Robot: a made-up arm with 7 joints. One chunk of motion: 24 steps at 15 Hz.
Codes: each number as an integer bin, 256 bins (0 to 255) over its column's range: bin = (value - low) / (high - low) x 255, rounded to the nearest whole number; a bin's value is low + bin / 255 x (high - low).
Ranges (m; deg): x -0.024..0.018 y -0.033..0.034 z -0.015..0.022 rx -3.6..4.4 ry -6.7..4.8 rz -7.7..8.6
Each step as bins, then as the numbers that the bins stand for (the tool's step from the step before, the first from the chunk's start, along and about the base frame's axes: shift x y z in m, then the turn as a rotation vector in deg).
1 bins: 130 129 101 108 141 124
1 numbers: -0.00259 0.00089 -0.00035 -0.212 -0.341 0.226
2 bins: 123 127 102 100 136 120
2 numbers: -0.00374 0.00037 -0.00020 -0.463 -0.567 -0.029
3 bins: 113 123 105 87 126 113
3 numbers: -0.00539 -0.00068 0.00024 -0.871 -1.018 -0.477
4 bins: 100 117 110 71 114 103
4 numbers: -0.00753 -0.00226 0.00096 -1.373 -1.559 -1.116
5 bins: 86 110 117 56 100 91
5 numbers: -0.00984 -0.00410 0.00198 -1.843 -2.190 -1.883
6 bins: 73 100 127 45 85 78
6 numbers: -0.01198 -0.00673 0.00343 -2.188 -2.867 -2.714
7 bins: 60 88 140 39 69 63
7 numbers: -0.01412 -0.00988 0.00531 -2.376 -3.588 -3.673
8 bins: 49 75 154 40 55 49
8 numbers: -0.01593 -0.01329 0.00735 -2.345 -4.220 -4.568
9 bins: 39 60 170 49 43 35
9 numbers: -0.01758 -0.01724 0.00967 -2.063 -4.761 -5.463
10 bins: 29 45 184 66 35 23
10 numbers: -0.01922 -0.02118 0.01170 -1.529 -5.122 -6.230
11 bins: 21 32 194 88 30 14
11 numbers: -0.02054 -0.02459 0.01315 -0.839 -5.347 -6.805
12 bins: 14 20 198 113 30 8
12 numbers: -0.02169 -0.02775 0.01373 -0.055 -5.347 -7.189
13 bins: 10 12 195 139 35 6
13 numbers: -0.02235 -0.02985 0.01329 0.761 -5.122 -7.316
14 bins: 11 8 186 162 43 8
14 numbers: -0.02219 -0.03090 0.01199 1.482 -4.761 -7.189
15 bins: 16 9 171 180 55 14
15 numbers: -0.02136 -0.03064 0.00981 2.047 -4.220 -6.805
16 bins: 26 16 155 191 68 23
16 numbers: -0.01972 -0.02880 0.00749 2.392 -3.633 -6.230
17 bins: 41 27 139 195 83 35
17 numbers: -0.01725 -0.02591 0.00517 2.518 -2.957 -5.463
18 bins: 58 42 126 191 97 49
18 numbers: -0.01445 -0.02196 0.00328 2.392 -2.325 -4.568
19 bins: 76 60 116 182 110 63
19 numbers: -0.01148 -0.01724 0.00183 2.110 -1.739 -3.673
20 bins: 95 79 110 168 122 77
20 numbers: -0.00835 -0.01224 0.00096 1.671 -1.198 -2.778
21 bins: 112 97 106 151 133 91
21 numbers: -0.00555 -0.00751 0.00038 1.137 -0.702 -1.883
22 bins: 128 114 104 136 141 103
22 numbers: -0.00292 -0.00305 0.00009 0.667 -0.341 -1.116
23 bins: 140 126 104 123 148 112
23 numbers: -0.00094 0.00011 0.00009 0.259 -0.025 -0.541
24 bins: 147 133 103 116 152 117
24 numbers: 0.00021 0.00195 -0.00005 0.039 0.155 -0.221
